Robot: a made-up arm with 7 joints.
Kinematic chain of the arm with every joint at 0, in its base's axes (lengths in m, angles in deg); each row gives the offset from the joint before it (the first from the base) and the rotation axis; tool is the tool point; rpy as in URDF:
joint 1: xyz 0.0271 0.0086 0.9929 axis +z
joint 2: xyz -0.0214 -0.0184 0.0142 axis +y
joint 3: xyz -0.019 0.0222 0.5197 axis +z
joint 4: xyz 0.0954 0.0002 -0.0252 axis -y
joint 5: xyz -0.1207 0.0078 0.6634 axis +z
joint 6: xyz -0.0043 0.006 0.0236 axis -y
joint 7: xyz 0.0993 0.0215 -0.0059 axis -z
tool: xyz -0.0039 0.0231 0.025 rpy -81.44 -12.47 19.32
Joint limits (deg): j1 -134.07..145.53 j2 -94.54..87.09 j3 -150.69..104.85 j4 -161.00..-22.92 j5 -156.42..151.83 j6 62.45..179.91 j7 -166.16..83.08
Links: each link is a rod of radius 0.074 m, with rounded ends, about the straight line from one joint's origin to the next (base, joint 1, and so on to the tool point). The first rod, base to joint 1, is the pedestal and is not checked.
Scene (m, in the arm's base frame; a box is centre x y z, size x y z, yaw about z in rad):
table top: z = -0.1
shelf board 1: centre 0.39 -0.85 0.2 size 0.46 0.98 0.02 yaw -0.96
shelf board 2: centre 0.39 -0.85 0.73 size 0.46 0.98 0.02 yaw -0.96
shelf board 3: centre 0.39 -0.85 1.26 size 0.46 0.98 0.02 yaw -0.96
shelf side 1: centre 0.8 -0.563 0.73 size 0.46 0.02 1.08 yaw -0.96
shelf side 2: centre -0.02 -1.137 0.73 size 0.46 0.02 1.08 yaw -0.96
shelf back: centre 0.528 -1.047 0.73 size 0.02 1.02 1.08 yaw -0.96
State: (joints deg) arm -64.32 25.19 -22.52 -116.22 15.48 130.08 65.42
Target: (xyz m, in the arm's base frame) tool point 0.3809 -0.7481 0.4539
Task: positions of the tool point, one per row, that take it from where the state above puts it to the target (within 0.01 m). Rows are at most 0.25 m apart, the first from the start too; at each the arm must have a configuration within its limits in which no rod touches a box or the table.
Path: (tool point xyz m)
1: 0.0370 -0.8228 1.0000
2: -0.0245 -0.7349 0.9998
3: -0.0658 -0.6399 0.9880
4: -0.0872 -0.6449 1.0813
5: -0.1162 -0.6464 1.1316
6: -0.1436 -0.6572 1.1253
7: -0.1496 -0.6804 1.0591
8: -0.1147 -0.7024 0.9397
9: -0.0320 -0.6961 0.7833
10: 0.0844 -0.6305 0.6128
11: 0.1983 -0.4873 0.4539
12: 0.2552 -0.5845 0.4473
13: 0.3179 -0.6720 0.4490
14: 0.3809 -0.7481 0.4539

